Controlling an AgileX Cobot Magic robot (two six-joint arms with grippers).
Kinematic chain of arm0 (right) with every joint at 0, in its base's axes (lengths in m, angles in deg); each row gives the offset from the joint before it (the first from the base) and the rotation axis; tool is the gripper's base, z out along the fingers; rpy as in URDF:
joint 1: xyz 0 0 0.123 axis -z
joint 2: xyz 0 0 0 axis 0.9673 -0.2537 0
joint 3: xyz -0.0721 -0.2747 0.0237 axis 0.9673 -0.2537 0
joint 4: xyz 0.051 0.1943 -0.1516 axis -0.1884 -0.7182 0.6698
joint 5: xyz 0 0 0 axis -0.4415 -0.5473 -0.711
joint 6: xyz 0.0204 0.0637 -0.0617 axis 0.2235 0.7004 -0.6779
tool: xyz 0 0 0 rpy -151.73 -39.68 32.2
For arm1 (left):
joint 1: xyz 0 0 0.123 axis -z
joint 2: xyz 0 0 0 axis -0.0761 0.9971 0
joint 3: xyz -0.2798 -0.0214 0.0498 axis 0.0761 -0.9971 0
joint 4: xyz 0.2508 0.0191 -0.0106 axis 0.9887 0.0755 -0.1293
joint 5: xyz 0 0 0 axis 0.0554 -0.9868 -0.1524
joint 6: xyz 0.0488 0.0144 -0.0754 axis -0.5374 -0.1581 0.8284
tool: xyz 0 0 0 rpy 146.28 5.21 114.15
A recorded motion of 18 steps. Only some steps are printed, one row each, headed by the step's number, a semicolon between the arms.
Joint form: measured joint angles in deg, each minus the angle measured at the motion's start. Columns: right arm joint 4, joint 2, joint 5, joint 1, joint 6, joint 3; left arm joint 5, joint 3, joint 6, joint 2, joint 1, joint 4.
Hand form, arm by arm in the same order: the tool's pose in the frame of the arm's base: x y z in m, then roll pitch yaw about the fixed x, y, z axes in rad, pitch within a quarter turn. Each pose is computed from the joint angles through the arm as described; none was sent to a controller.
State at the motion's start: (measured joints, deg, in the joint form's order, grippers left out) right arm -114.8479 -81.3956 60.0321 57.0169 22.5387 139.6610; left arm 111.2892 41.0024 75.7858 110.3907 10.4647 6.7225
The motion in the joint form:
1: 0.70 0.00 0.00 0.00 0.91 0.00; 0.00 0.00 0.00 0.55 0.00 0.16
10: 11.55 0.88 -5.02 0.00 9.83 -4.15; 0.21 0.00 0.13 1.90 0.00 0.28
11: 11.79 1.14 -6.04 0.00 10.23 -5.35; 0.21 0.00 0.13 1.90 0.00 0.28
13: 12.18 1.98 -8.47 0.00 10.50 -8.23; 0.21 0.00 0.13 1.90 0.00 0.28
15: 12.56 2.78 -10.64 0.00 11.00 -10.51; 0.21 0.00 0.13 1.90 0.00 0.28
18: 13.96 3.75 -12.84 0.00 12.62 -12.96; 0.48 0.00 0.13 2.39 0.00 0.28
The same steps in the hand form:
1: 0.2427 0.1358 0.4517 -3.0121 1.0268 -1.9297; 0.3038 -0.0544 0.1023 -2.7195 1.2649 -3.0590
10: 0.2526 0.1239 0.4310 -3.0110 0.9346 -2.1121; 0.3032 -0.0545 0.0954 -2.7234 1.2442 -3.0643
11: 0.2530 0.1233 0.4268 -3.0187 0.9333 -2.1319; 0.3032 -0.0545 0.0954 -2.7234 1.2442 -3.0643
13: 0.2527 0.1216 0.4177 -3.0201 0.9332 -2.1578; 0.3032 -0.0545 0.0954 -2.7234 1.2442 -3.0643
15: 0.2520 0.1198 0.4113 -3.0197 0.9378 -2.1819; 0.3032 -0.0545 0.0954 -2.7234 1.2442 -3.0643
18: 0.2507 0.1167 0.4042 -3.0202 0.9351 -2.2202; 0.3031 -0.0546 0.0932 -2.7218 1.2400 -3.0630

